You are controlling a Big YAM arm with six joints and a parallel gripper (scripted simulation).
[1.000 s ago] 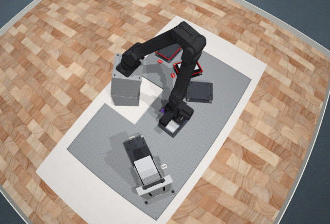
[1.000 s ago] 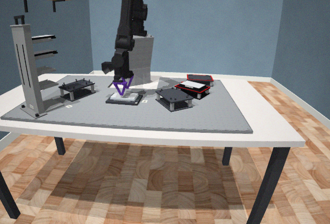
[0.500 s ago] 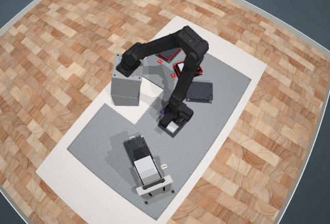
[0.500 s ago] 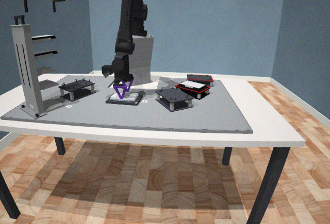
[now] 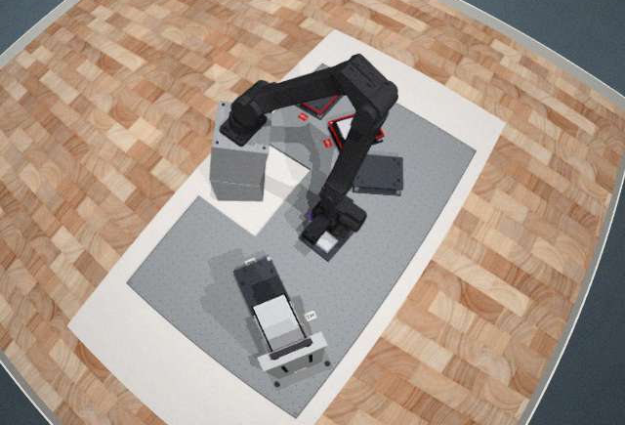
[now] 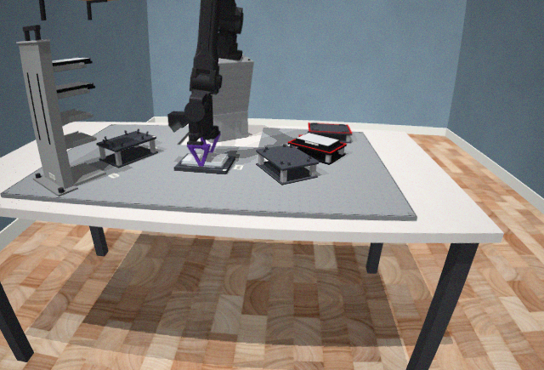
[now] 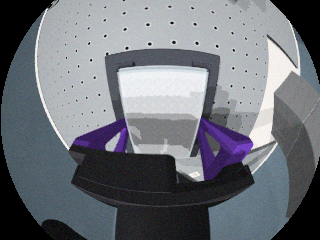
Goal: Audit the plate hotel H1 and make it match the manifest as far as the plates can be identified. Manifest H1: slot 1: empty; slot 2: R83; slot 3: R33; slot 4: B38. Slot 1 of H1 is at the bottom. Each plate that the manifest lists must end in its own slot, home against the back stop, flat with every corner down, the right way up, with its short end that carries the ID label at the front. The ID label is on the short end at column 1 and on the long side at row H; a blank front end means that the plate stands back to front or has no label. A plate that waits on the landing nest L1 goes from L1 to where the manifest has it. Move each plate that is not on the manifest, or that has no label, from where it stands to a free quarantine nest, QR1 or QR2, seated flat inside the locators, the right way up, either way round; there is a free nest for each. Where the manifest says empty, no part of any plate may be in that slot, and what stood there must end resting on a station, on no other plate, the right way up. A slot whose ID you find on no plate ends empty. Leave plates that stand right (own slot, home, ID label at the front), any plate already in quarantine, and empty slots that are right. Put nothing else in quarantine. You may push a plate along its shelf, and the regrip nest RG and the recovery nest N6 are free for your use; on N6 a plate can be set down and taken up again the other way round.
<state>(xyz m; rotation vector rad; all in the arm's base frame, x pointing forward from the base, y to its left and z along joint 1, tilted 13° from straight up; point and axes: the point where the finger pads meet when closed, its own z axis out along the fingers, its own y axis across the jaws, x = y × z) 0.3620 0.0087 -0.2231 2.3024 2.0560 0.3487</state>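
The white plate is right at my hand. The rest, counted from my hand: regrip nest RG: 5 cm behind, 28 cm to the right, 3 cm above; then flat pad N6: 2 cm below; then landing nest L1: 3 cm ahead, 25 cm to the left, 2 cm above.
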